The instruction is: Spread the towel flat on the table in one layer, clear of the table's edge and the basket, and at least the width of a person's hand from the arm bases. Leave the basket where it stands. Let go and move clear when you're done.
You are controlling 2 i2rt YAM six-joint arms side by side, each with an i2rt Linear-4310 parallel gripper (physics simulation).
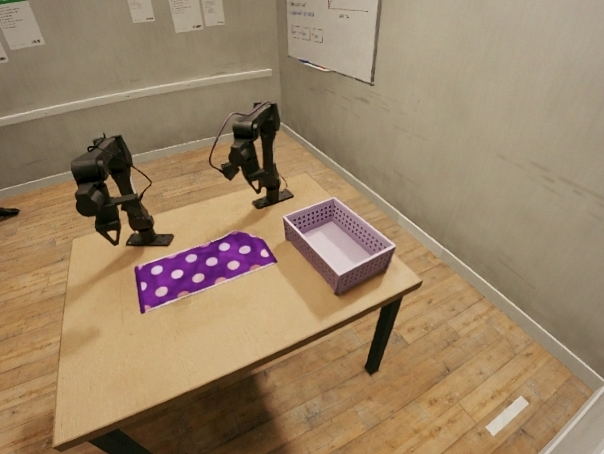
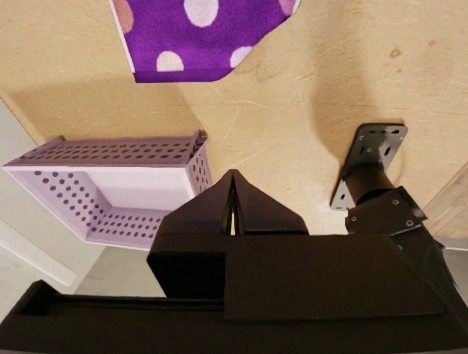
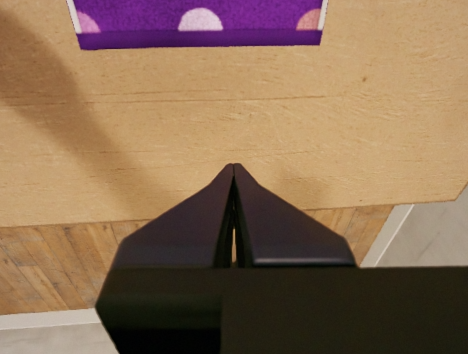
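The purple towel with pale dots lies flat on the table as a long strip, apart from the basket and the table's edges. Its back corner near the basket is cut off at a slant, perhaps folded under; whether there is a layer beneath cannot be seen. The lilac basket stands at the right of the table. My left gripper is shut and empty, raised by its arm base, clear of the towel. My right gripper is shut and empty, raised left of the towel.
The wooden table carries both arm bases at its back, the right arm's base behind the towel's left part and the left arm's base behind the basket's left. A whiteboard hangs on the wall.
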